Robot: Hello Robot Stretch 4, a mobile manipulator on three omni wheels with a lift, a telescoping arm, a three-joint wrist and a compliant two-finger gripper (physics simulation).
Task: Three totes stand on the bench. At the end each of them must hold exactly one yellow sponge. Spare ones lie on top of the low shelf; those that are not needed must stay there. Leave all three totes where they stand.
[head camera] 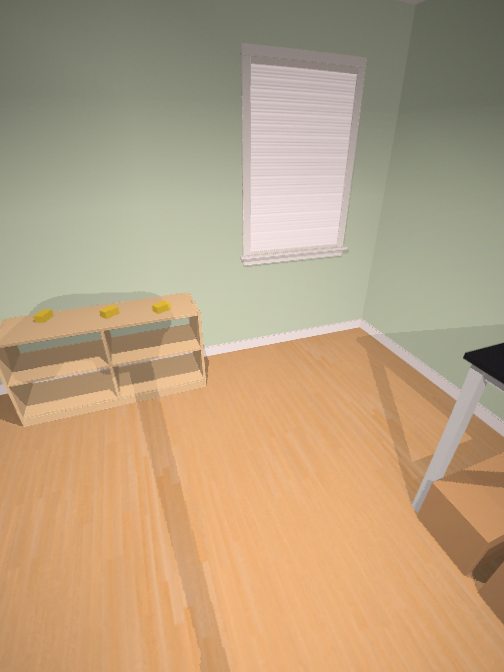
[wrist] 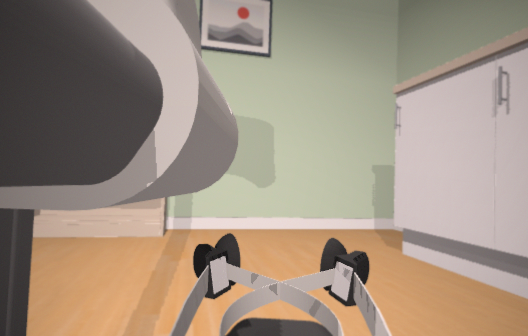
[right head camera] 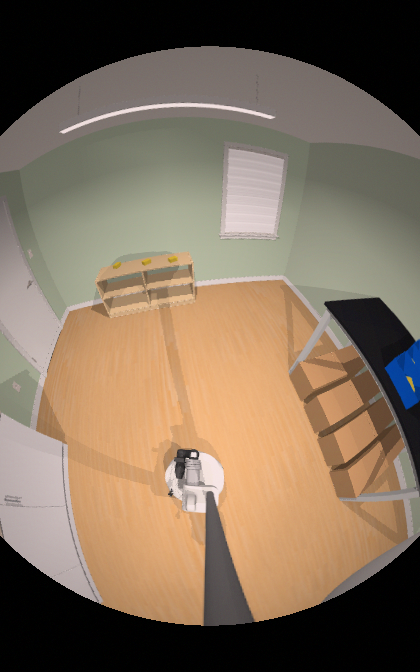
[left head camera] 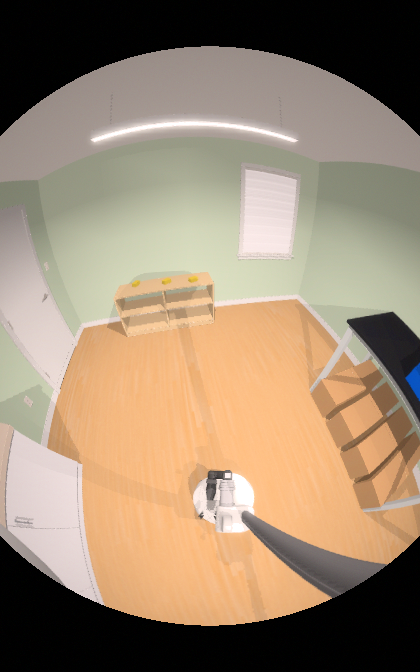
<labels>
same spot on window with blinds: (right head camera: pixel 253 178) = (head camera: pixel 298 135)
</labels>
